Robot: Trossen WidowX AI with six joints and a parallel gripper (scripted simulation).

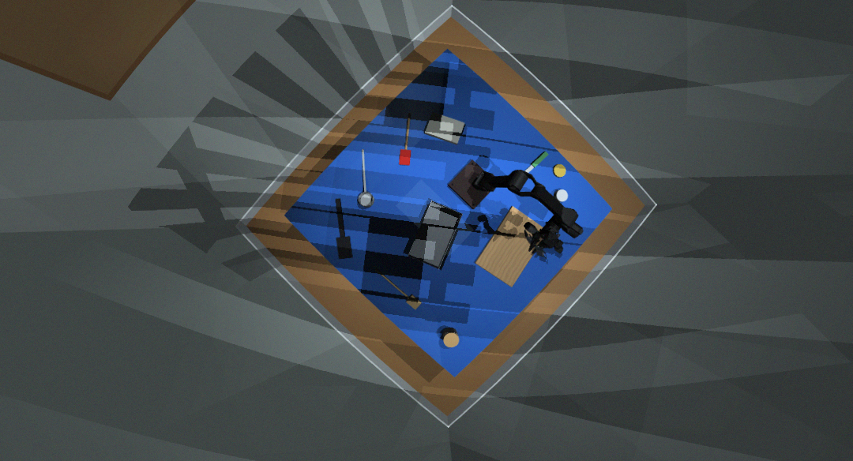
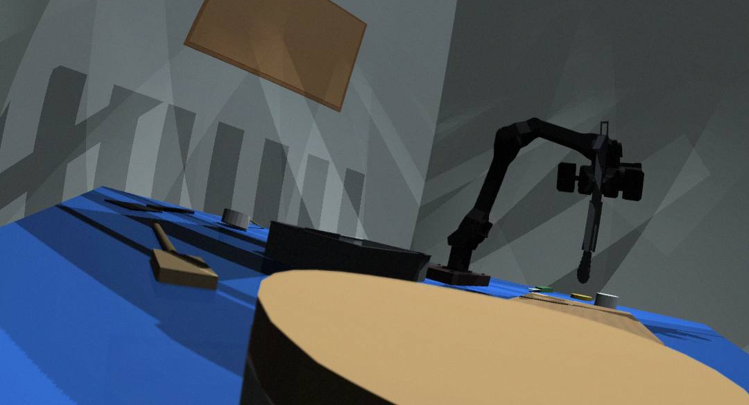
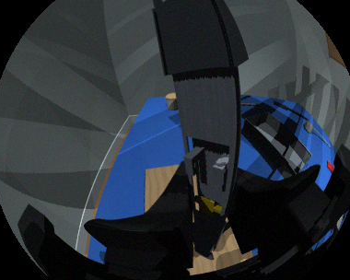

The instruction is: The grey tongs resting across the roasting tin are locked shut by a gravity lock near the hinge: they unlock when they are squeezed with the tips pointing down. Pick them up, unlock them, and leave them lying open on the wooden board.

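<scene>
Now: the wooden board 24 cm below my gripper tip. Also, from my gripper tip: white block: 33 cm behind, 64 cm to the right, 23 cm below; roasting tin: 17 cm ahead, 38 cm to the right, 22 cm below; tan cup: 58 cm ahead, 1 cm to the right, 21 cm below.
</scene>
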